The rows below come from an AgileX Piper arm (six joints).
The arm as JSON. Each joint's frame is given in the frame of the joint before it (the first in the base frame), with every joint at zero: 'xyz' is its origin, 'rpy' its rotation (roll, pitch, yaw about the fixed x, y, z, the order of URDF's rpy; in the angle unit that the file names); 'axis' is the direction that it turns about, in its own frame. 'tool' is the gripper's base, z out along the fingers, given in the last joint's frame.
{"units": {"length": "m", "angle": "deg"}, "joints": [
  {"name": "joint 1", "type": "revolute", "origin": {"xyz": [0.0, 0.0, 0.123], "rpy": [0.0, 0.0, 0.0]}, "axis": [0.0, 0.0, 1.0]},
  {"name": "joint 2", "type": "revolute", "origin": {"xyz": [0.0, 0.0, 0.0], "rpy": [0.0, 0.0, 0.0]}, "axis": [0.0, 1.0, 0.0]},
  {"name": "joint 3", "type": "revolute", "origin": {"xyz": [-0.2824, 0.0, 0.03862], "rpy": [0.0, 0.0, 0.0]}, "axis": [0.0, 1.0, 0.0]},
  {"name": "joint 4", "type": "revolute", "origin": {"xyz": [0.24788, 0.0, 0.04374], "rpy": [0.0, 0.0, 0.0]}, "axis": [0.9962, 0.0, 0.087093]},
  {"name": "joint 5", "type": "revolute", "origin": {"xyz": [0.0, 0.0, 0.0], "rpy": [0.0, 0.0, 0.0]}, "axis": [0.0, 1.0, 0.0]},
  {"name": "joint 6", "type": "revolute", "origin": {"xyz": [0.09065, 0.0, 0.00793], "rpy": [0.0, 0.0, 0.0]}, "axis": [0.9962, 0.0, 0.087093]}
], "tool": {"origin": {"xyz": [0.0, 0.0, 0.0], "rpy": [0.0, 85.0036, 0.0]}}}
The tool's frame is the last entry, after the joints.
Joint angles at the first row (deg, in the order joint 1, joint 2, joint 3, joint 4, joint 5, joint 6):
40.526, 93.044, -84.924, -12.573, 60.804, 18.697
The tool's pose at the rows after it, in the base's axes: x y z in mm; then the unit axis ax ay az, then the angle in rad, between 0 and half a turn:
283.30 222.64 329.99 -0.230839 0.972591 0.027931 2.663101
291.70 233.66 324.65 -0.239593 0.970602 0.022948 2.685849
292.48 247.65 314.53 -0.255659 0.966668 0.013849 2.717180
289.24 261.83 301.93 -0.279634 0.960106 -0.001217 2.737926
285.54 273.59 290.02 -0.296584 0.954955 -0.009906 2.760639
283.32 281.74 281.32 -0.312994 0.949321 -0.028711 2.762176
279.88 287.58 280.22 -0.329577 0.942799 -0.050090 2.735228
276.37 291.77 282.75 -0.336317 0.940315 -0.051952 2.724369
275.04 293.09 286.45 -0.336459 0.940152 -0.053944 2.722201
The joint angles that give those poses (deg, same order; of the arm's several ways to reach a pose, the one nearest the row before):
40.527, 96.241, -88.762, -10.673, 61.868, 16.721
40.950, 99.465, -91.976, -10.425, 63.243, 15.917
42.544, 102.113, -93.565, -10.749, 64.375, 15.681
44.681, 104.204, -93.814, -12.087, 64.584, 15.475
46.382, 105.964, -93.814, -12.637, 64.622, 15.474
47.856, 107.324, -93.812, -14.817, 64.621, 15.749
49.435, 107.702, -93.841, -18.162, 64.508, 16.362
50.341, 107.702, -94.320, -18.824, 64.732, 16.535
50.685, 107.703, -95.139, -19.076, 65.640, 16.651

